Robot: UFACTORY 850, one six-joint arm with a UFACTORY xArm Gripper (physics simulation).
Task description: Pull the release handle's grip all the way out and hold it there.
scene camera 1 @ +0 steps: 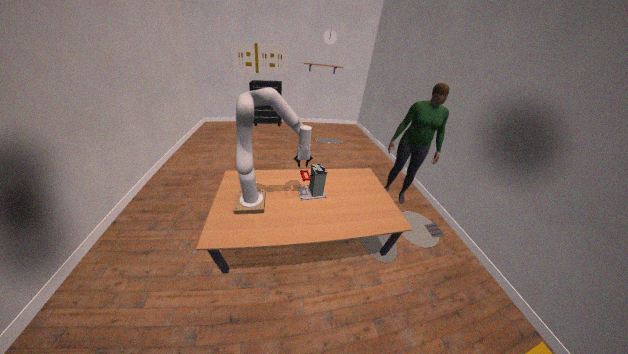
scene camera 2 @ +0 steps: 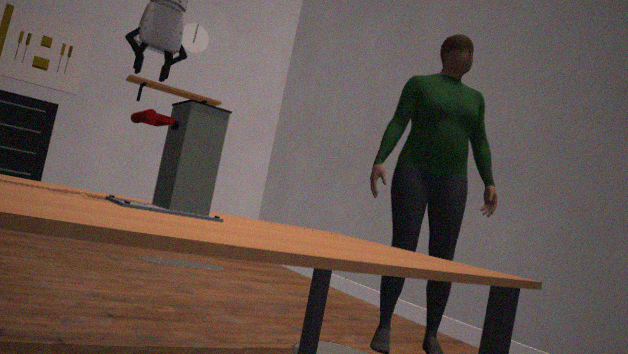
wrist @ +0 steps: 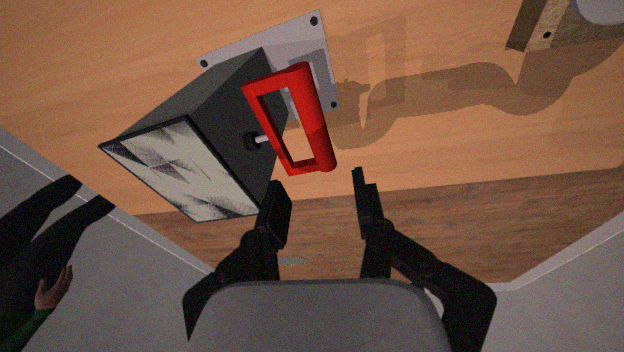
Note:
The pictures show: my gripper and a grey base plate.
My gripper shows as well in the wrist view.

